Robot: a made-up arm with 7 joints.
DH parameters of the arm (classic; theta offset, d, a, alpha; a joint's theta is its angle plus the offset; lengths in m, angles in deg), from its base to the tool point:
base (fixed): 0 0.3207 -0.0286 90
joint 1: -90 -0.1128 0.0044 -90
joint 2: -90 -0.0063 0.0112 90
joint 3: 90 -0.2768 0.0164 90
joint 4: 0 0.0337 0.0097 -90
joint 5: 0 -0.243 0.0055 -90
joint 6: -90 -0.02 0.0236 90
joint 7: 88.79 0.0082 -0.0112 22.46
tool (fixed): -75.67 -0.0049 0 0
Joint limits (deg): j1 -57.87..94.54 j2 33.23..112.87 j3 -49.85..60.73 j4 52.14..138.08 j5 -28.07..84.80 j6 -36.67..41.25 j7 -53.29..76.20
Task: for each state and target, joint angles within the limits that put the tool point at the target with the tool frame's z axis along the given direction. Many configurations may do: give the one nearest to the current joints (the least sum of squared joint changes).
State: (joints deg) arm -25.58 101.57 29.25 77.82 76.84 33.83 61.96
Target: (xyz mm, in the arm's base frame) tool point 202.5 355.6 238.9 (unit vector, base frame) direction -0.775 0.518 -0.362
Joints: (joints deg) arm -49.28 103.21 25.04 82.77 84.80 23.16 58.27
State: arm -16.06 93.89 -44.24 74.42 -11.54 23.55 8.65
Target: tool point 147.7 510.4 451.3 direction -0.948 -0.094 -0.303
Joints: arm 13.11 112.87 2.01 52.14 -11.89 37.86 -15.35
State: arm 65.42 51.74 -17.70 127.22 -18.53 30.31 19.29
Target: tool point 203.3 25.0 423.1 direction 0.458 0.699 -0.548
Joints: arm 94.15 33.23 -49.33 114.85 25.20 41.25 -1.95
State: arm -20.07 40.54 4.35 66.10 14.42 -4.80 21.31
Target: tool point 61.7 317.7 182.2 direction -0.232 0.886 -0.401
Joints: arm -44.72 45.80 55.76 117.30 7.40 -10.25 32.09
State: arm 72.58 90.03 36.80 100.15 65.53 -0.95 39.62
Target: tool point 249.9 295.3 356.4 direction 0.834 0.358 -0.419
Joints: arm 41.54 58.49 8.78 93.90 54.32 -28.10 48.31
